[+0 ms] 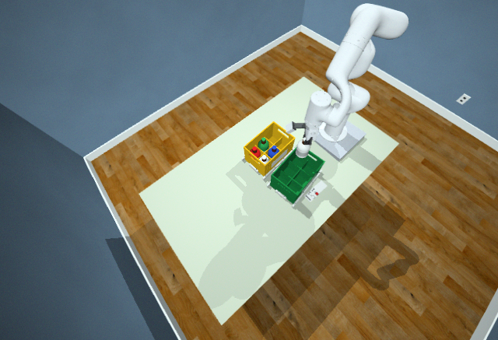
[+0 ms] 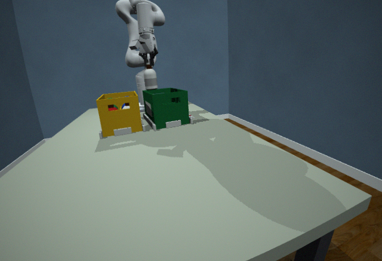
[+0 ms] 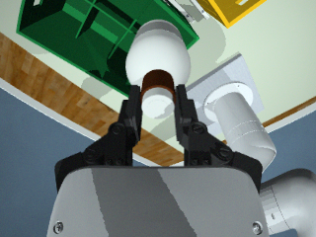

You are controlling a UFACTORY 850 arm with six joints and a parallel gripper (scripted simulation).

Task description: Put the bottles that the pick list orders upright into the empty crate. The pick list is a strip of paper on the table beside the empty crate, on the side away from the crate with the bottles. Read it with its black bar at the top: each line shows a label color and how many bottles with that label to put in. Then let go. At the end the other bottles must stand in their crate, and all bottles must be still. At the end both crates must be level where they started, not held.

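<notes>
My gripper is now 8 cm short of the green crate, 6 cm to the right of it and 25 cm above it. Also, from my hand: blue-label bottle: 9 cm ahead, 14 cm to the right, 25 cm below; then green bottle: 10 cm ahead, 23 cm to the right, 25 cm below; then yellow crate: 9 cm ahead, 18 cm to the right, 25 cm below.
</notes>
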